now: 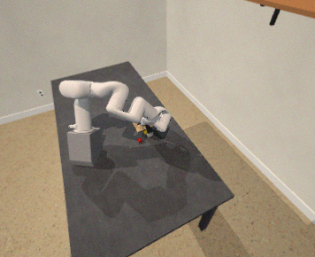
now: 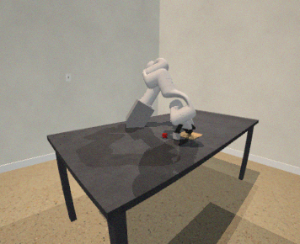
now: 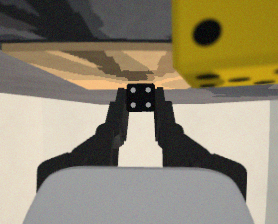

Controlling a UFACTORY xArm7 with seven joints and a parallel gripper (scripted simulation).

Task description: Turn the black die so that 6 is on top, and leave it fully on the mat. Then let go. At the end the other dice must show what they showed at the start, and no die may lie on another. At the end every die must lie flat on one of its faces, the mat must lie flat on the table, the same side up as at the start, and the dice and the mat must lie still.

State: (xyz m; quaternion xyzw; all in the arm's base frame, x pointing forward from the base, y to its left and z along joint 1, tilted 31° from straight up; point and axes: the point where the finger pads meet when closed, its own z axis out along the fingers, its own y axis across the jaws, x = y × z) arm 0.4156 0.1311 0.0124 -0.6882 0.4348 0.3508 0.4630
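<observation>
Now: the black die 20 mm below my hand and 10 mm to the left of it. Round my hand: yellow die (90 mm to the right, 20 mm below, 10 mm ahead); red die (160 mm to the right, 50 mm behind, 20 mm below); mat (40 mm below, 10 mm to the left).
</observation>
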